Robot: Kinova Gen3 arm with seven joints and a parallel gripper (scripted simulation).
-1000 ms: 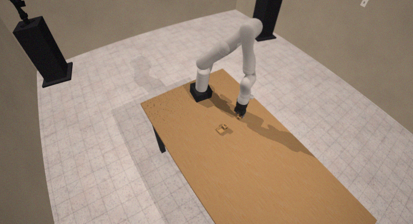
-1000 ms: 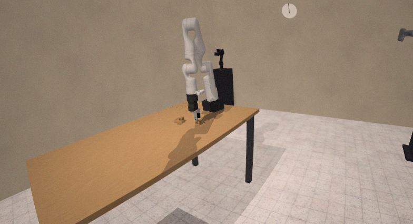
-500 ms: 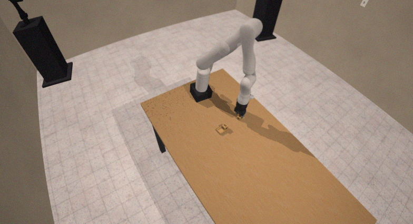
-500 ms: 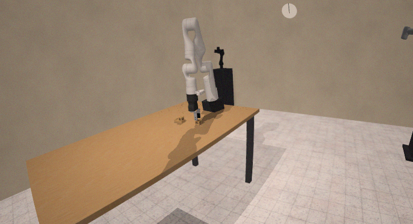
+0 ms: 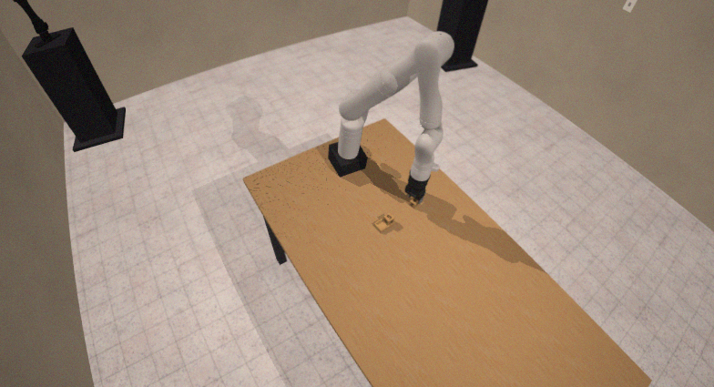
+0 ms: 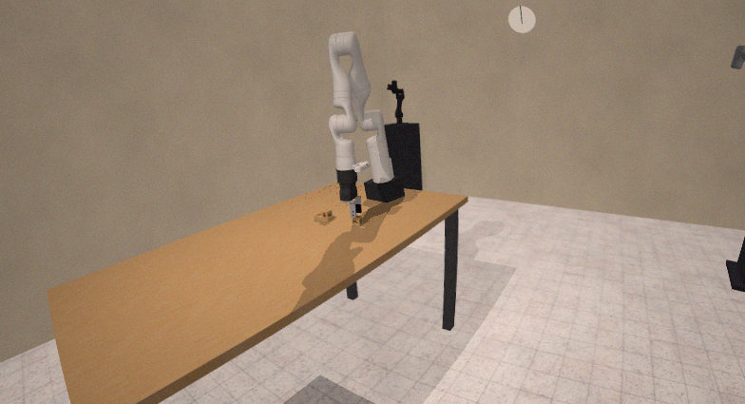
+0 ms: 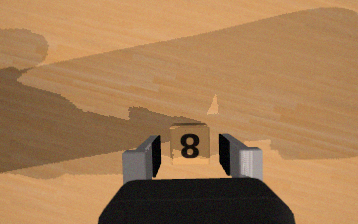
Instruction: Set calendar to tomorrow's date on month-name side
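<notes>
The wooden date cube lies 40 mm below my hand. Round my hand: wooden tray: 40 mm ahead, 160 mm to the right, 50 mm below.
</notes>
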